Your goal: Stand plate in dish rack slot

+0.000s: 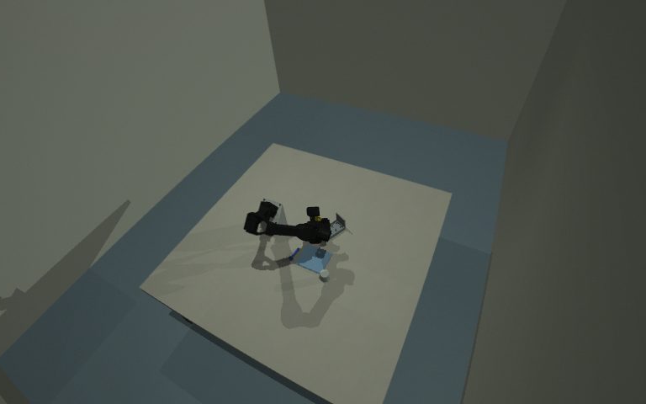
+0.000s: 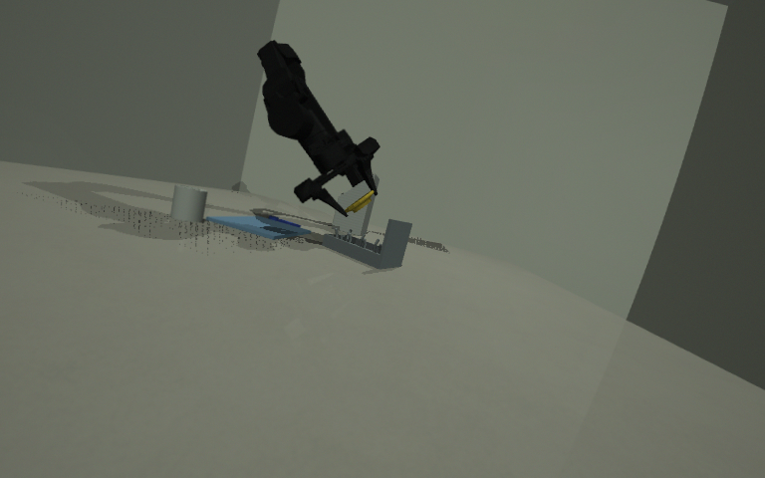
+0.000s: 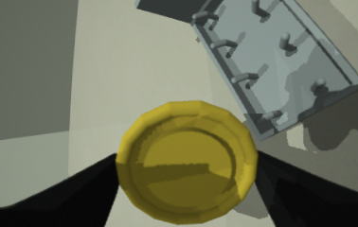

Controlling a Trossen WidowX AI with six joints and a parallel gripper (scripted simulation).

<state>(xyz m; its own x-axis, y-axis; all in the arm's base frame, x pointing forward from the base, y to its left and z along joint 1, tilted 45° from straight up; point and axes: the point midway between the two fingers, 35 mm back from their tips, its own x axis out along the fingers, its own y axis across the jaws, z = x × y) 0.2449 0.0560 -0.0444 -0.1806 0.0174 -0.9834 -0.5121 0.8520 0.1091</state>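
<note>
My gripper tip is 6 cm short of the grey dish rack, 4 cm to the right of it and 6 cm above it. From my gripper tip the other things lie so: blue mat: 8 cm ahead, 16 cm to the right, 8 cm below; yellow plate: 1 cm to the right, 1 cm above; blue spoon: 3 cm behind, 20 cm to the right, 8 cm below.
</note>
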